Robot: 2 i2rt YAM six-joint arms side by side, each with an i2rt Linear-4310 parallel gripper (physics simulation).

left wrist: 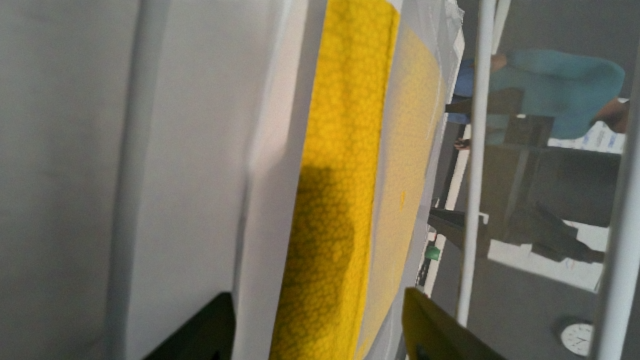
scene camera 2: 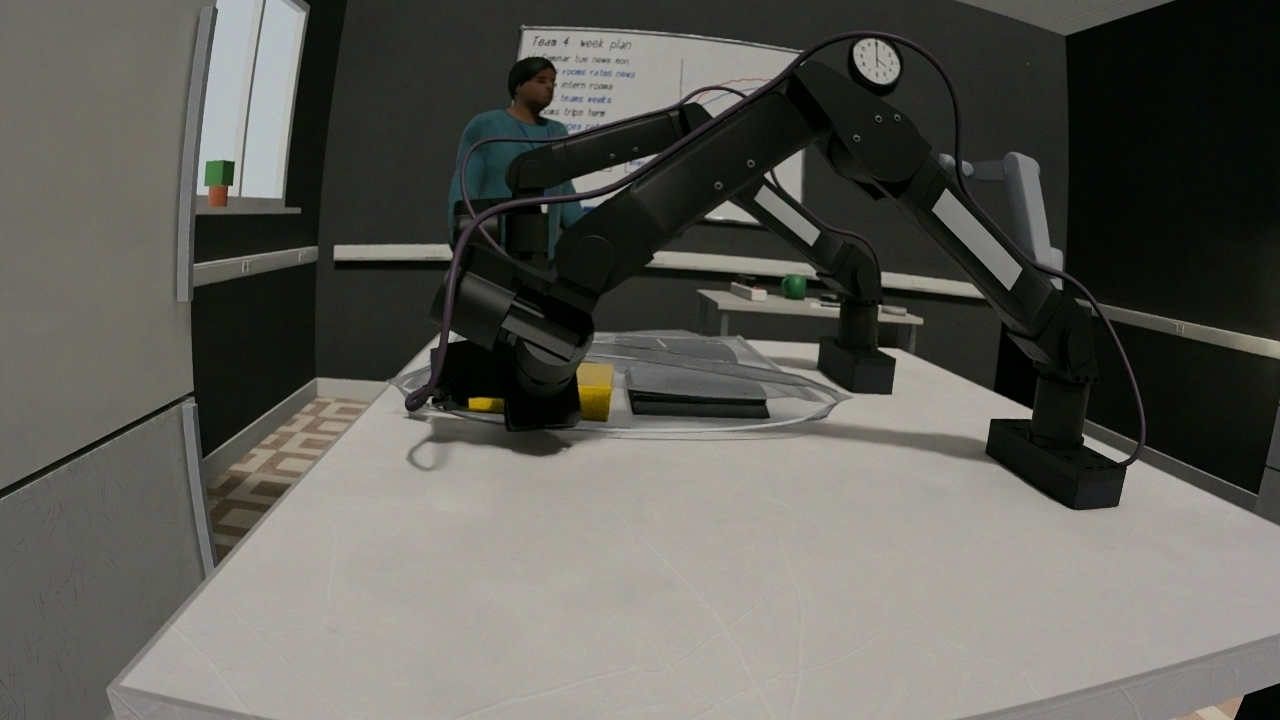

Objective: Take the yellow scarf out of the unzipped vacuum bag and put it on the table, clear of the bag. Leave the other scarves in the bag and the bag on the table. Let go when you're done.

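The yellow scarf [scene camera 2: 597, 391] [left wrist: 340, 150] lies folded in the clear vacuum bag [scene camera 2: 823, 407] [left wrist: 456, 25], partly behind my left arm in the scene view. In the left wrist view, part of the scarf shows through the film. A dark folded scarf [scene camera 2: 698, 405] lies in the bag to its right, with grey cloth above it. My left gripper [left wrist: 318, 305] is partly open, low at the bag's near side; the scarf's edge shows beyond and between its fingertips, not gripped. My right gripper is open, over the far side of the bag, its fingertips hidden behind my left arm.
The bag lies on the white table [scene camera 2: 626, 555]. The two arm bases [scene camera 2: 1056, 461] [scene camera 2: 856, 365] stand at the right. A person [scene camera 2: 510, 152] stands behind the table. A side table [scene camera 2: 805, 308] with a green mug [scene camera 2: 793, 286] is at the back.
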